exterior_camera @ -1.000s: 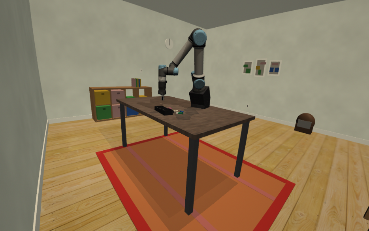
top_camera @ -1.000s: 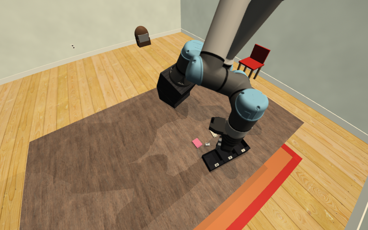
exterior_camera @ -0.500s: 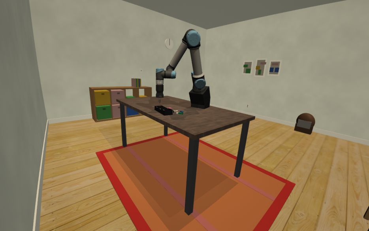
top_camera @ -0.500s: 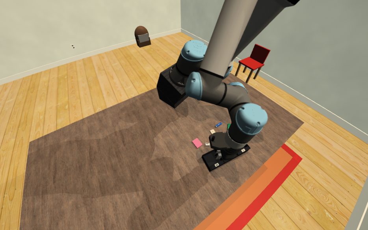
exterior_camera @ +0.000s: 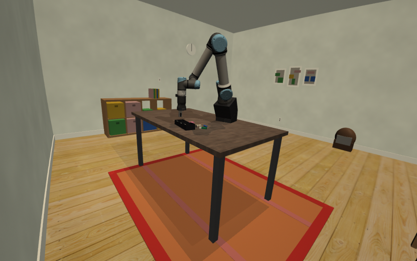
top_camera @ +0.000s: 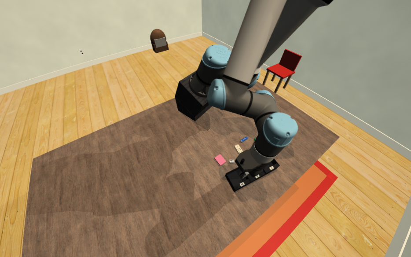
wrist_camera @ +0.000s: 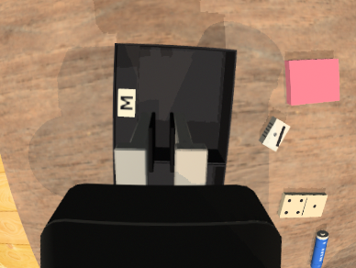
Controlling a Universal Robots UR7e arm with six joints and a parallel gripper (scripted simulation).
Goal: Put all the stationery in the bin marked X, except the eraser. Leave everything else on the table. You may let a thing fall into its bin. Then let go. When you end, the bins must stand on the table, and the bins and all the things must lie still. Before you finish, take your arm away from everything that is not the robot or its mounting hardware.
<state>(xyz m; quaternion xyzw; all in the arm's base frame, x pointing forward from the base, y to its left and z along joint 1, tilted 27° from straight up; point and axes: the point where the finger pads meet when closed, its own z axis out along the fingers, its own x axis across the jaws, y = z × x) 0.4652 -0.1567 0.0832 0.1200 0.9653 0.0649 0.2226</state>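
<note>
The black three-part bin lies 70 mm to the left of my hand, 70 mm below it and 10 mm ahead of it. The rest, counted from my hand: black bolt: 140 mm to the left, 90 mm below, 70 mm behind; pencil sharpener: 90 mm below, 90 mm behind, 40 mm to the left; pink sticky-note pad: 130 mm behind, 90 mm below.
</note>
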